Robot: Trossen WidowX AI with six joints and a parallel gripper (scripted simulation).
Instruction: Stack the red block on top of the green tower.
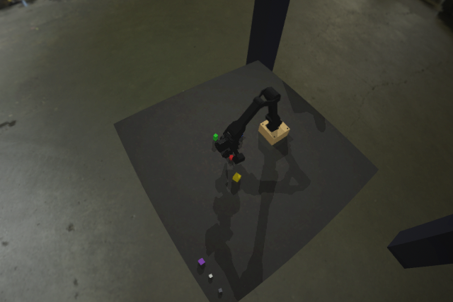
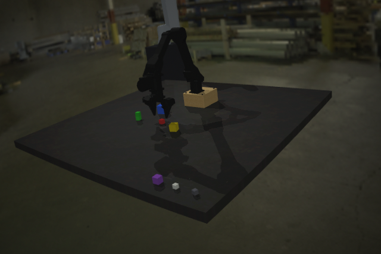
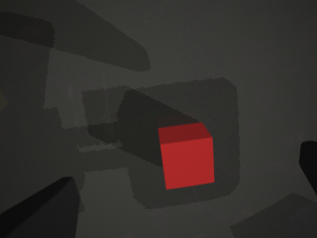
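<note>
The red block is 30 mm below my gripper tip. From my gripper tip the other things lie so: purple cube (430 mm ahead, 420 mm to the left, 20 mm below); then blue cube (130 mm behind, 120 mm to the right, 10 mm below); then yellow cube (40 mm ahead, 130 mm to the left, 20 mm below).
</note>
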